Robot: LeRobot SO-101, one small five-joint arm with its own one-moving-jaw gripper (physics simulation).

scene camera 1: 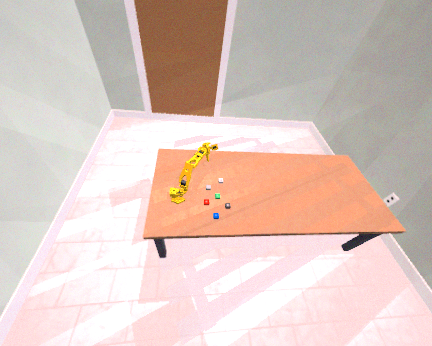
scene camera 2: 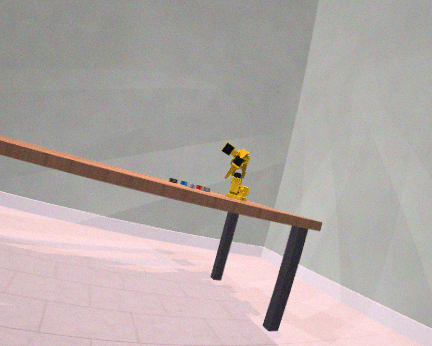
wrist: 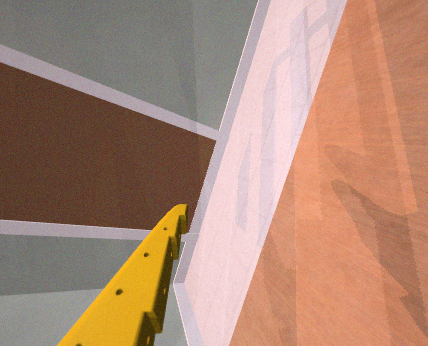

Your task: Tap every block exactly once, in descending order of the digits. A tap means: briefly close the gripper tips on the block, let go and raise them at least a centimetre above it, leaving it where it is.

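Several small blocks lie apart on the table: white [scene camera 1: 220, 180], light grey [scene camera 1: 208, 187], green [scene camera 1: 217, 196], red [scene camera 1: 206, 202] [scene camera 2: 199, 187], dark grey [scene camera 1: 228, 205] [scene camera 2: 173, 180] and blue [scene camera 1: 216, 216] [scene camera 2: 183, 183]. Their digits are too small to read in the scene views, and no block shows in the wrist view. My gripper [scene camera 1: 208, 156] [scene camera 2: 228, 174] is fully open and empty, raised above the table near its back edge, behind the blocks and away from them. One notched jaw shows in the wrist view; the moving jaw is out of that picture.
The wooden table [scene camera 1: 300, 200] [scene camera 2: 115, 177] [wrist: 350, 240] carries the yellow arm's base [scene camera 1: 177, 196] [scene camera 2: 236, 196], left of the blocks in the first scene view. A brown door [scene camera 1: 180, 55] [wrist: 100, 150] stands in the wall beyond the back edge.
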